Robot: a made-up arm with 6 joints.
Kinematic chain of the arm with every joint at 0, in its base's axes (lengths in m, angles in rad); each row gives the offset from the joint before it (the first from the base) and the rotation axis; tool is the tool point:
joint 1: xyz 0 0 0.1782 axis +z
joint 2: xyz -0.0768 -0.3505 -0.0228 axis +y
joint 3: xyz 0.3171 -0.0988 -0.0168 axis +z
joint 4: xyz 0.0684 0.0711 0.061 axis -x
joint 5: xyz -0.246 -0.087 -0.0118 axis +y
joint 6: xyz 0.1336 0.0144 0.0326 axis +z
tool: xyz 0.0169 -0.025 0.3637
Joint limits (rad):
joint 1: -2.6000..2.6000
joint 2: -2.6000..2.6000
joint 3: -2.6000..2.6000
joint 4: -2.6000..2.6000
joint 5: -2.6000..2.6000
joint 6: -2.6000..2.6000
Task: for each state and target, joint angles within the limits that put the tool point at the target. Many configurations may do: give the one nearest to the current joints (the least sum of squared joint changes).
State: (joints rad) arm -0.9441 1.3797 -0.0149 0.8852 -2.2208 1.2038
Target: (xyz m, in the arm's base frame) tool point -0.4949 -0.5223 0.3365
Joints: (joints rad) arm -0.5547 1.3868 0.1928 0.9534 -2.4913 1.2057
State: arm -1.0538 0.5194 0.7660 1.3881 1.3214 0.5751
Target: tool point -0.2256 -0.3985 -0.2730
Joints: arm -1.1624 1.0201 0.7317 1.2415 1.4994 0.6008
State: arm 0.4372 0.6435 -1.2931 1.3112 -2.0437 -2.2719
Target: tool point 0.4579 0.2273 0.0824
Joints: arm 0.2929 0.3439 -1.8076 1.3499 -1.6312 -2.2596
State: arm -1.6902 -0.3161 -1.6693 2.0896 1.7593 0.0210
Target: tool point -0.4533 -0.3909 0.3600
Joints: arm -1.0307 0.1180 -1.7883 1.9336 1.8065 0.0235
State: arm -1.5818 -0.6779 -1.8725 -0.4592 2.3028 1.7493
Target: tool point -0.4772 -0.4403 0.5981
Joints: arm -1.5962 -1.1557 -1.7584 -0.7009 2.4394 1.7589
